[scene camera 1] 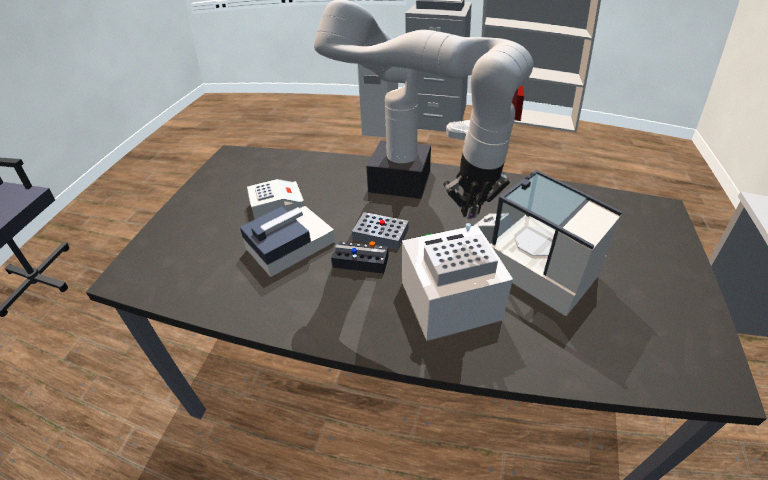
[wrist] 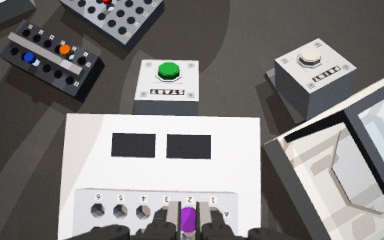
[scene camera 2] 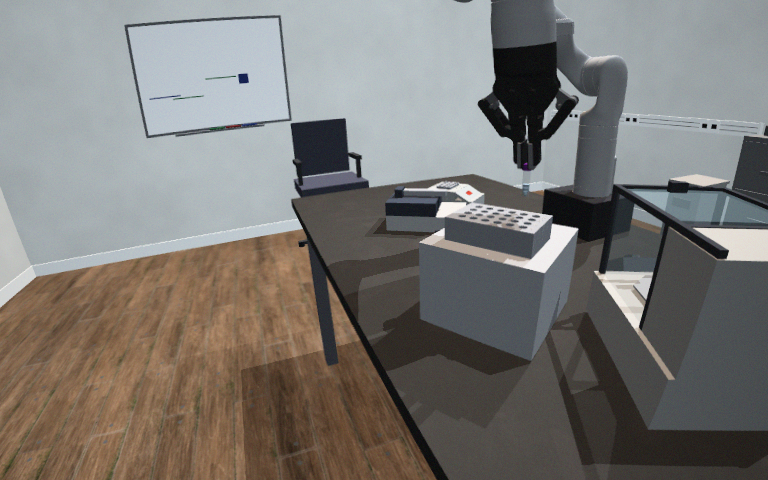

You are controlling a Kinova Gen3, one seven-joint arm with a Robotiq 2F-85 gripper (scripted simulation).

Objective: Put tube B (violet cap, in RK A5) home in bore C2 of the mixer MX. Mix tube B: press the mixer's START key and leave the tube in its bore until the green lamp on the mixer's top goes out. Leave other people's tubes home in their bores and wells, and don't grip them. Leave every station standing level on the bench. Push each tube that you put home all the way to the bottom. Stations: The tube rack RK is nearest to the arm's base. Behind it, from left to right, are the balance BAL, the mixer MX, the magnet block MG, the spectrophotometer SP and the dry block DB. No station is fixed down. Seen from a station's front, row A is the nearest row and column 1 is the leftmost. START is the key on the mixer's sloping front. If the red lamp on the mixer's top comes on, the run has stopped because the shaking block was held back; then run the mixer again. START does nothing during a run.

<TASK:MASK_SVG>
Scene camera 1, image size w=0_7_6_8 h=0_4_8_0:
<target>my gripper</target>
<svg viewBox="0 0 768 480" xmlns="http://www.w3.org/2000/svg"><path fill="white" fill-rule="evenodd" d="M462 152L460 171L456 179L451 183L445 181L443 185L448 195L459 207L462 207L461 212L465 219L470 219L471 213L472 218L476 218L480 213L481 205L485 201L492 201L510 181L505 173L502 172L504 164L496 169L478 168L470 164Z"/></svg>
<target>glass-walled balance BAL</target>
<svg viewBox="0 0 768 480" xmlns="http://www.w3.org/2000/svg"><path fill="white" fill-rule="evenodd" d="M535 170L499 196L497 214L485 216L474 226L477 225L497 256L501 259L513 279L513 284L567 316L599 276L622 211Z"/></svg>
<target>dark magnet block MG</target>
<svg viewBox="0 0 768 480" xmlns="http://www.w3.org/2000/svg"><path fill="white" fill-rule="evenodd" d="M337 242L331 256L332 268L384 274L389 257L387 246L375 245L375 249L373 249L368 244ZM352 248L357 249L357 257L355 258L352 257Z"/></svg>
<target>spectrophotometer SP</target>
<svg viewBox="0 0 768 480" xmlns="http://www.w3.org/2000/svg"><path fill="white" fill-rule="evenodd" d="M306 206L300 209L296 208L290 212L287 212L283 207L279 207L240 227L247 251L270 277L335 242L334 230Z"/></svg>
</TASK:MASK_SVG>
